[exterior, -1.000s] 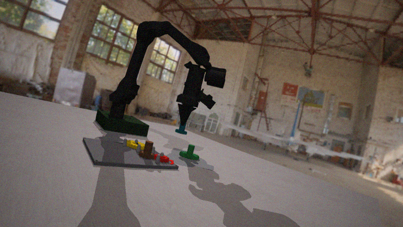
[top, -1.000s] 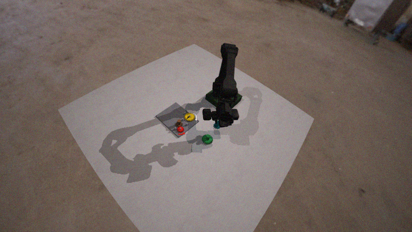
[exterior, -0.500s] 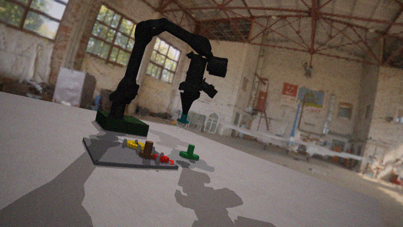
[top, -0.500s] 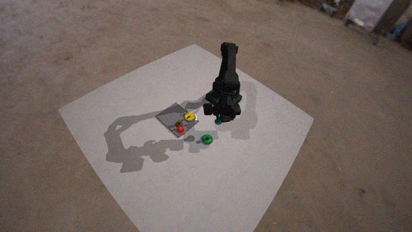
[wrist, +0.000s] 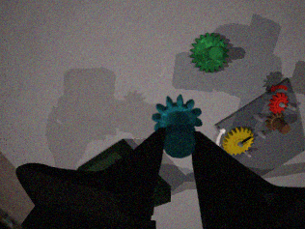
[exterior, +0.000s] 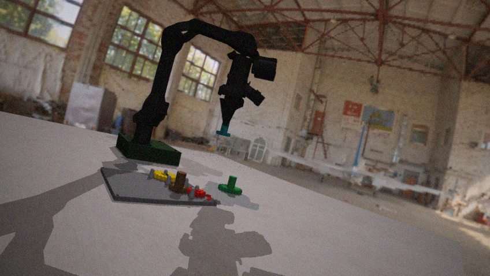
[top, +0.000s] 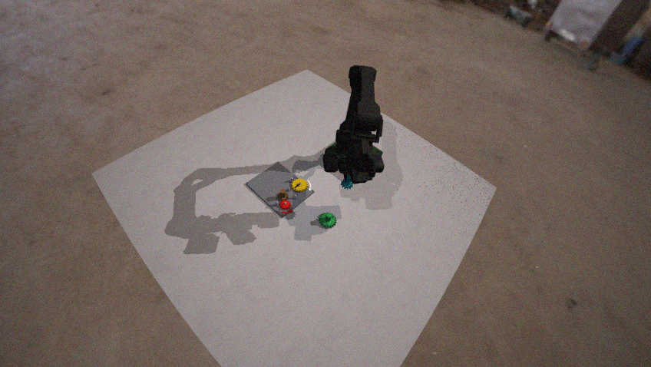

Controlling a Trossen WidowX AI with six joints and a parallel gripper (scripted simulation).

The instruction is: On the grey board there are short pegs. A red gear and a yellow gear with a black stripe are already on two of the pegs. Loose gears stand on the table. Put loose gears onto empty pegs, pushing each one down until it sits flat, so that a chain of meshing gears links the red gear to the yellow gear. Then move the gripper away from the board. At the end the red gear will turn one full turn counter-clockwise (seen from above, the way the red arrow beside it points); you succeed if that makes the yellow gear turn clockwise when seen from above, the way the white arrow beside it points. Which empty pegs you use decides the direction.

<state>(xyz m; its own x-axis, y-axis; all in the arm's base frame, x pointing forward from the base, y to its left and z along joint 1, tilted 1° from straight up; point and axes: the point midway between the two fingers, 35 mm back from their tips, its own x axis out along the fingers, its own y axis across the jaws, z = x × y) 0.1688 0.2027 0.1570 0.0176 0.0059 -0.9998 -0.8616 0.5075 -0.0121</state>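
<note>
The brown gear lies 16 cm ahead of my gripper tip, 15 cm to the right of it and 14 cm below it. Also, from my gripper tip: teal gear (1 cm below); green gear (8 cm ahead, 2 cm to the left, 15 cm below); yellow gear (8 cm ahead, 16 cm to the right, 15 cm below).
</note>
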